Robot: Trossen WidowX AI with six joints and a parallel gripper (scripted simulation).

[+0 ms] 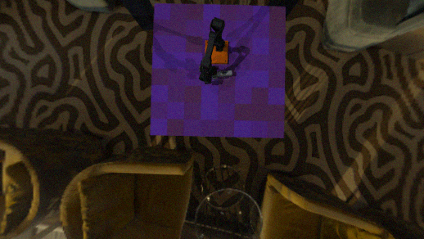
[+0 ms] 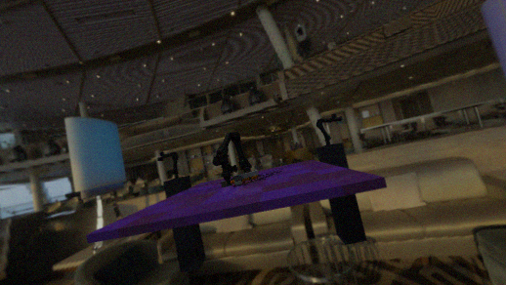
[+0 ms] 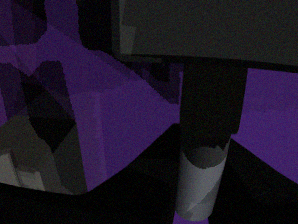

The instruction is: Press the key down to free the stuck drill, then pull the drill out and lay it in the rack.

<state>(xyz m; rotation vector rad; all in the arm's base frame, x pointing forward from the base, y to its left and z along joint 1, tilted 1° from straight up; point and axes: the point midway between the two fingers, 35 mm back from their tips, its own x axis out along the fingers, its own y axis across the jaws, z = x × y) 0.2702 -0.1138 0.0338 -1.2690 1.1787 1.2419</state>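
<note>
Right now the pale drill bit is 5 cm to the left of my gripper tip and 4 cm above it.
</note>
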